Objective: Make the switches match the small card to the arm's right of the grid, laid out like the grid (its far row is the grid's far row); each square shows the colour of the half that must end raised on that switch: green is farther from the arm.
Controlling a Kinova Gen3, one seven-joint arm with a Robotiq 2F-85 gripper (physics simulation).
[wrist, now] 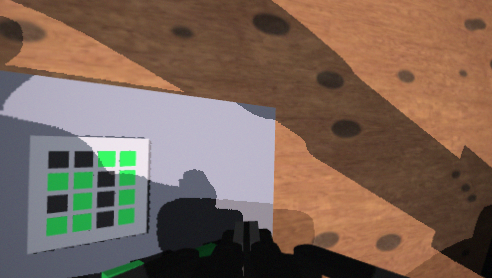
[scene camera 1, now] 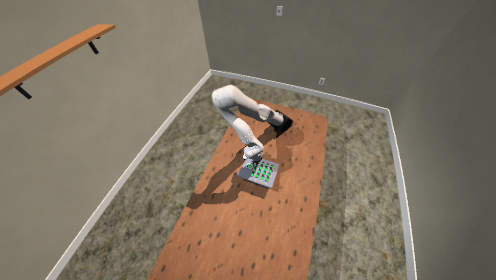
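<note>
A grey board [scene camera 1: 244, 173] [wrist: 235, 150] carries a grid of green and black switches [scene camera 1: 263, 172]. The small white card [scene camera 1: 249, 166] [wrist: 38, 190] lies on the board beside the grid. In the wrist view its rows from the top read black, black, green, green; green, green, black, green; black, green, black, green; green, green, black, green. My gripper [scene camera 1: 256, 163] [wrist: 247, 237] is shut and empty, low over the board at the card-side edge of the grid. Green switch parts [wrist: 206, 250] [wrist: 123, 269] show at the bottom of the wrist view; my gripper hides most of the grid there.
The board lies on a long brown wooden surface [scene camera 1: 240, 230] [wrist: 420, 40]. My white arm [scene camera 1: 242, 131] reaches over from its black base [scene camera 1: 283, 124] and casts broad shadows over the wood and the board. An orange wall shelf [scene camera 1: 55, 51] is at the upper left.
</note>
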